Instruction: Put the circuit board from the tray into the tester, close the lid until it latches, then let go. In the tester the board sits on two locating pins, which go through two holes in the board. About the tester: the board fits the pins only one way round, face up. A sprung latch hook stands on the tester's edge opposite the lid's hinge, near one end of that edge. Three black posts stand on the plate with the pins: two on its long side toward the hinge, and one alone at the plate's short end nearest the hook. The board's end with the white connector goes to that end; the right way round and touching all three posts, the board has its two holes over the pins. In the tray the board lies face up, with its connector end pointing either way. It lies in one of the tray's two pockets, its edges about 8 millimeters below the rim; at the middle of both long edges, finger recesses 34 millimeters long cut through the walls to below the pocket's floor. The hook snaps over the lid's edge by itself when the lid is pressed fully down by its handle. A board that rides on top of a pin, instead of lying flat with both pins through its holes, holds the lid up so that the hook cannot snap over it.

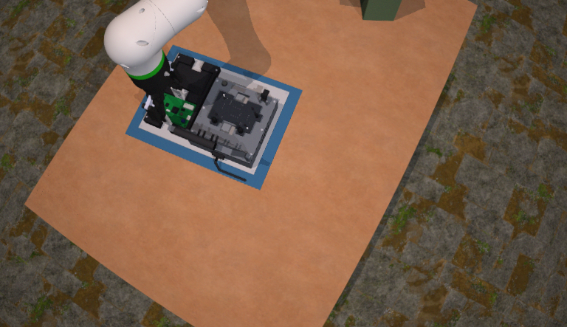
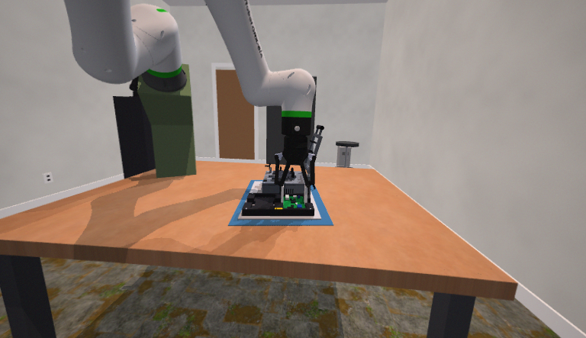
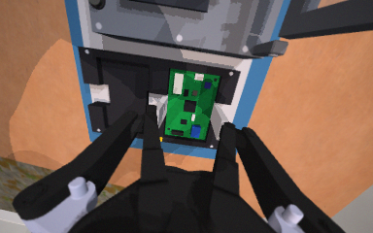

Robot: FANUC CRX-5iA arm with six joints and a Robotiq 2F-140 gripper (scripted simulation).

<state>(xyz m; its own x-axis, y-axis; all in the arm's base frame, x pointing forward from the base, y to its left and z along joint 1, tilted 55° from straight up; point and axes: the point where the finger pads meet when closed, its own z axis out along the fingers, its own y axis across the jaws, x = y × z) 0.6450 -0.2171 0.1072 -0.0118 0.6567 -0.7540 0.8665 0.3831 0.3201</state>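
The pin plate lies 180 mm to the left of my hand, 40 mm behind it and 30 mm above it. Also, from my hand: green circuit board (20 mm below); then lid (170 mm to the left, 140 mm above, 80 mm ahead); then latch hook (230 mm to the left, 110 mm behind, 50 mm above).
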